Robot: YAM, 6 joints.
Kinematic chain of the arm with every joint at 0, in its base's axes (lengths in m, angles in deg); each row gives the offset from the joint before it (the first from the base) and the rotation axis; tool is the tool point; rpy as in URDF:
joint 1: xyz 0 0 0.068 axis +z
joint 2: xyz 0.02 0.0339 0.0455 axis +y
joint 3: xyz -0.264 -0.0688 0 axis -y
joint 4: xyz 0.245 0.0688 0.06 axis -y
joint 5: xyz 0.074 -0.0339 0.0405 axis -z
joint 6: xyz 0.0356 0 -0.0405 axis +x
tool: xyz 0 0 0 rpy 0 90 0
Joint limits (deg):
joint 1: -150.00..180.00
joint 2: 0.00..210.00
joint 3: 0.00..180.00
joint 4: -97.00..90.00
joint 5: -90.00..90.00
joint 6: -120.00..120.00
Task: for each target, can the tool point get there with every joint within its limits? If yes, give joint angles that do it. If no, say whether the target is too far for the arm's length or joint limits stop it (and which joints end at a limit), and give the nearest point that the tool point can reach.
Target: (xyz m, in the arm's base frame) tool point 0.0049 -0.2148 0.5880
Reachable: yes | joints -86.68 70.83 93.41 21.45 12.17 -49.99
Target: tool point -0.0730 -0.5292 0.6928
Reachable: no: too far | nearest point -0.0595 -0.4314 0.5815 | short by 0.149 m
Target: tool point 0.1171 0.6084 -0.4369
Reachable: no: too far | nearest point 0.0924 0.4799 -0.2893 | short by 0.197 m
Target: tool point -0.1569 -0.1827 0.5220
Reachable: yes | joints 44.19 32.30 138.60 -77.57 37.53 60.98
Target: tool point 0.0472 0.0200 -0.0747
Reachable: yes | joints -118.28 193.34 22.36 10.32 -64.48 -21.05
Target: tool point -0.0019 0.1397 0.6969
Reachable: yes | joints -87.17 63.01 136.51 44.83 -8.14 -7.87
